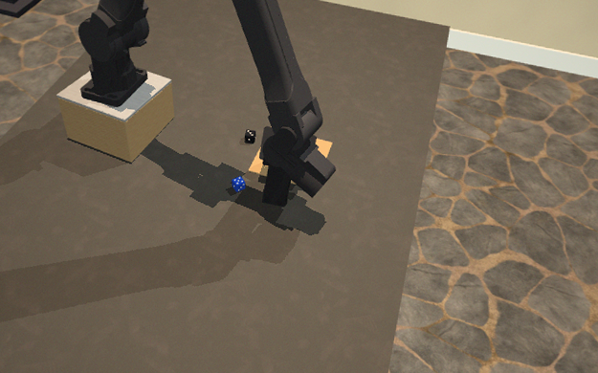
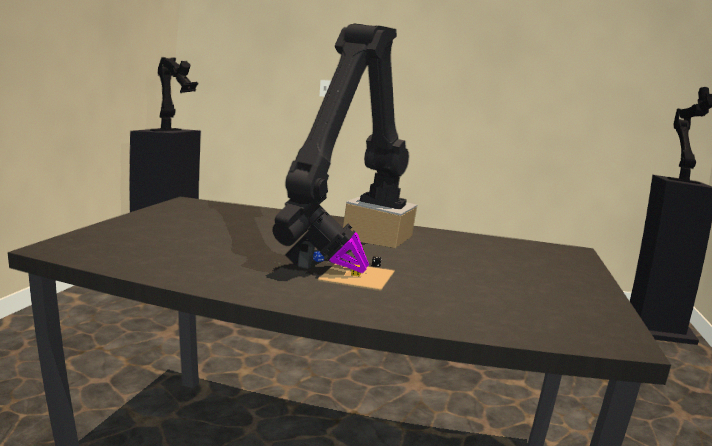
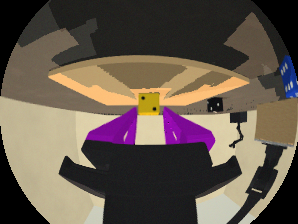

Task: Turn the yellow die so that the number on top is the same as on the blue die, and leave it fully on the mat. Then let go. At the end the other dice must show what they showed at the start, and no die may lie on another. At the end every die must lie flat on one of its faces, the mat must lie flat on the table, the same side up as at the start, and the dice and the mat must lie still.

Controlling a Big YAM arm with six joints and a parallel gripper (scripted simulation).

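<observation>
The yellow die lies 10 mm to the right of my hand and 10 mm below it. From my hand the other things lie so: orange mat (10 mm to the right, 20 mm below); then blue die (70 mm behind, 130 mm to the right, 10 mm below); then black die (100 mm behind, 10 mm to the left, 10 mm below).
</observation>
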